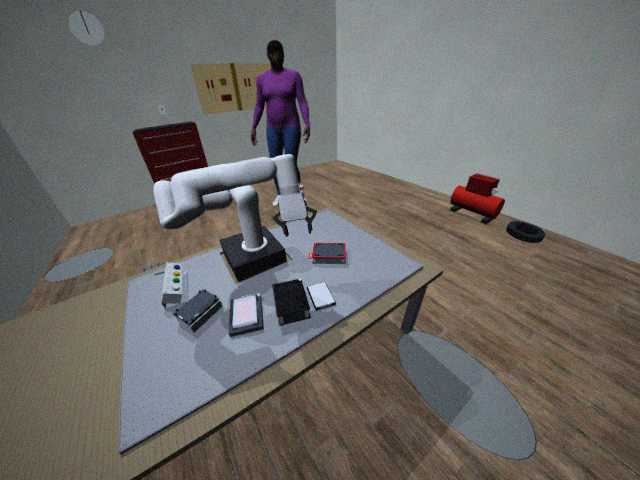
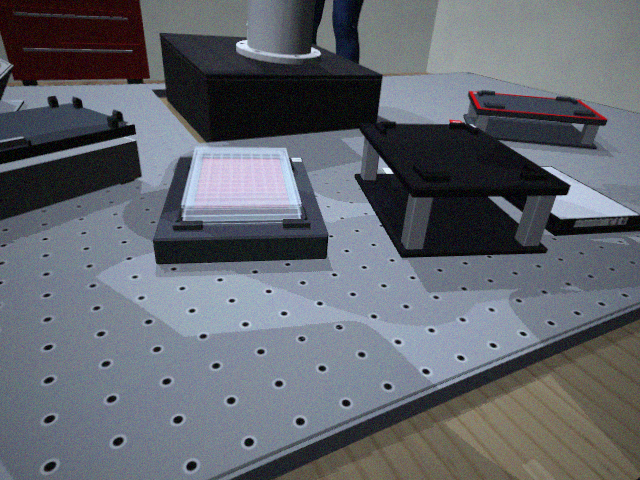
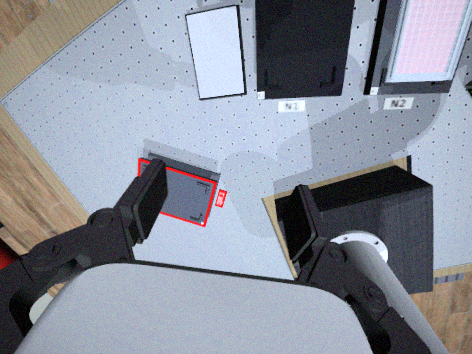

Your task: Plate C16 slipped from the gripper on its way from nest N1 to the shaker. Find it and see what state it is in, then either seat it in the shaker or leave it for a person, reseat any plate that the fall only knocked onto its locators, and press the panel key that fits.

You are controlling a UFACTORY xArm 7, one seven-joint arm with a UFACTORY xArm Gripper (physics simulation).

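Frame: origin at the arm's base, x up, y back, z right, level; centimetres.
Seen in the pictures: gripper, fingertip midpoint: (image 1: 298, 234) (image 3: 229, 188); arm's base at its link origin: (image 1: 254, 244) (image 2: 278, 55) (image 3: 349, 255).
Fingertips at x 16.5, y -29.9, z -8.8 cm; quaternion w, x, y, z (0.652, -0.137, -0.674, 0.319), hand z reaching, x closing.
Pixels of each thing's top centre, then the offset from my fingertips to it. "spot": a spot on its surface instead.
- clear plate with pink wells, top centre: (image 2: 242, 171) (image 3: 436, 28) (image 1: 244, 309) dx -20.6, dy -1.9, dz +28.6 cm
- nest N2 at its top centre: (image 2: 242, 183) (image 3: 429, 30) (image 1: 245, 311) dx -21.7, dy -1.9, dz +28.6 cm
- Nest N1 at its top centre: (image 2: 450, 143) (image 3: 303, 28) (image 1: 289, 294) dx -17.9, dy -9.0, dz +12.2 cm
- dark shaker-like unit at a spot on its surface: (image 2: 56, 124) (image 1: 202, 302) spot: dx -18.9, dy +10.2, dz +40.5 cm
- key panel at its top centre: (image 1: 169, 275) dx -16.0, dy +32.8, dz +48.7 cm
- white-topped slab at its top centre: (image 2: 555, 189) (image 3: 216, 55) (image 1: 320, 293) dx -22.9, dy -12.7, dz +0.3 cm
My gripper (image 1: 298, 233) (image 3: 229, 188) is open and empty, high above the table between the arm's base and the red-edged stand. A clear plate with pink wells (image 1: 244, 311) (image 2: 245, 180) (image 3: 430, 40) lies on nest N2 (image 1: 260, 312) (image 2: 240, 250) (image 3: 419, 87); I cannot tell whether it is fully down between the locators. Nest N1 (image 1: 291, 299) (image 2: 465, 155) (image 3: 305, 45), a black raised stand, has a bare top. The dark shaker-like unit (image 1: 197, 305) (image 2: 56, 124) shows no plate. The key panel (image 1: 173, 289) has blue, yellow, green and pale keys. No plate readable as C16 shows.
The red-edged stand (image 1: 329, 251) (image 2: 537, 105) (image 3: 187, 195) has a bare top and a red tag beside it. A white-topped slab (image 1: 321, 295) (image 2: 589, 196) (image 3: 216, 55) lies beside N1. The black base (image 1: 253, 254) (image 2: 289, 103) carries the arm. A person (image 1: 279, 98) stands behind the table.
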